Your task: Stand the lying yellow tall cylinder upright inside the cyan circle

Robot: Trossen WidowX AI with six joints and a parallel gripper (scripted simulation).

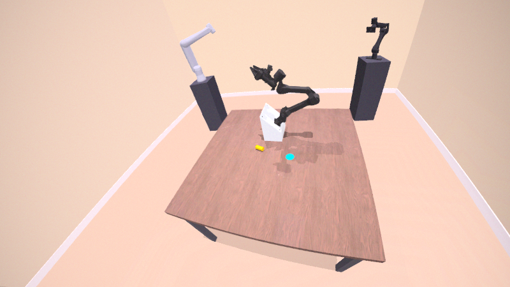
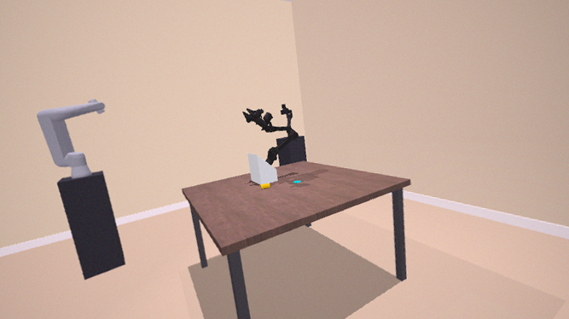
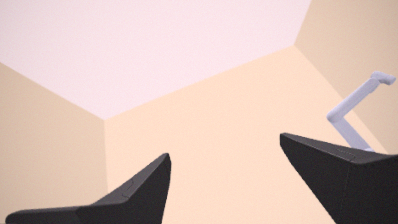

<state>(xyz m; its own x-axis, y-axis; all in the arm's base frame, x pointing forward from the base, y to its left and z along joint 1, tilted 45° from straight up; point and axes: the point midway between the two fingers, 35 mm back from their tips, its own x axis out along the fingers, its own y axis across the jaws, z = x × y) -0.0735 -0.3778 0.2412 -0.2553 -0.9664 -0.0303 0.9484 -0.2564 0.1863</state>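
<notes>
The yellow tall cylinder lies 59 cm below my gripper tip, 19 cm ahead of it and 2 cm to the right of it. The rest, counted from my gripper tip: cyan circle (60 cm below, 28 cm ahead, 22 cm to the left).
</notes>
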